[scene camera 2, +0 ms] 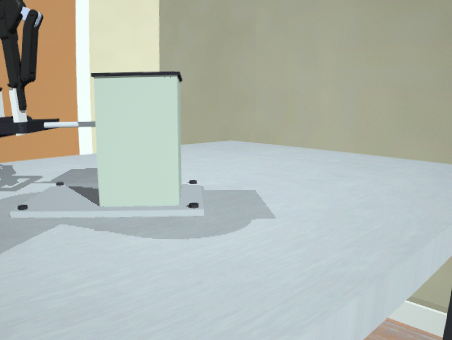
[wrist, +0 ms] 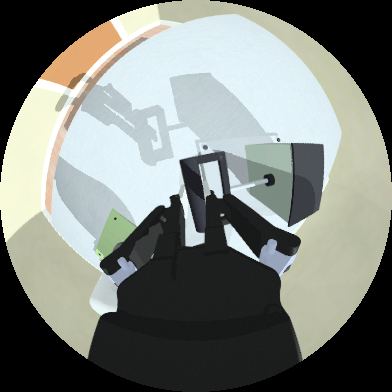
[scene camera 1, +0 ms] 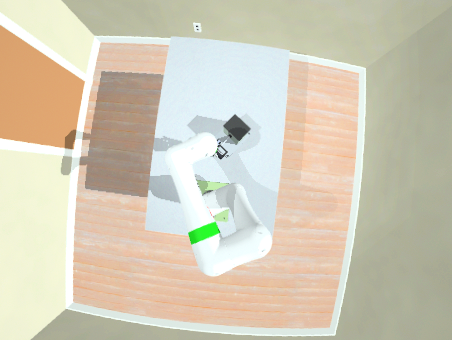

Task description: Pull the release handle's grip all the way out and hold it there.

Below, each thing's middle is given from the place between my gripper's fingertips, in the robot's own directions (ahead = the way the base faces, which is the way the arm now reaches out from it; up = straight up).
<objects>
I see my gripper 13 cm short of the base plate (wrist: 234,149), 7 cm to the left of it and 9 cm above it.
</objects>
